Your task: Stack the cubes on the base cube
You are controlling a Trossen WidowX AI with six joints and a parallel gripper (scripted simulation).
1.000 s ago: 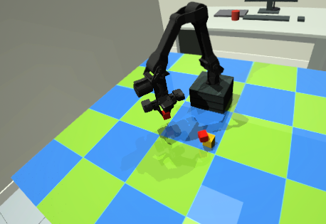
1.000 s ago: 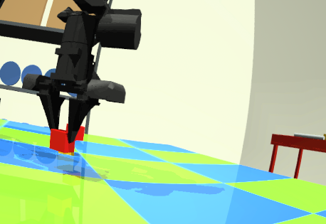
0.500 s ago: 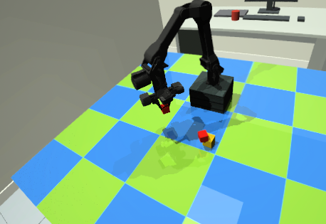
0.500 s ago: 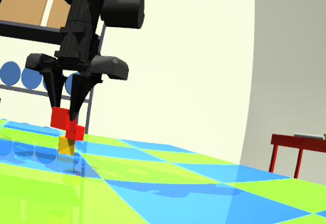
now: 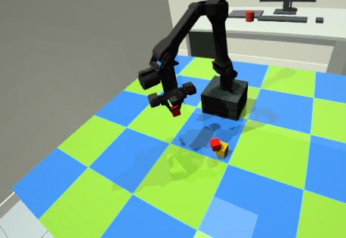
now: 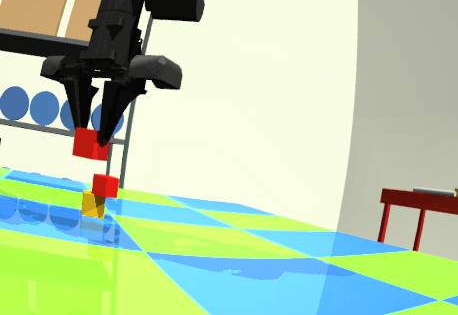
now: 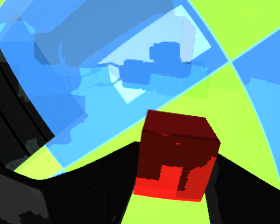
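Right now the yellow base cube is 20 cm to the left of my gripper tip, 10 cm below it and 8 cm ahead of it.
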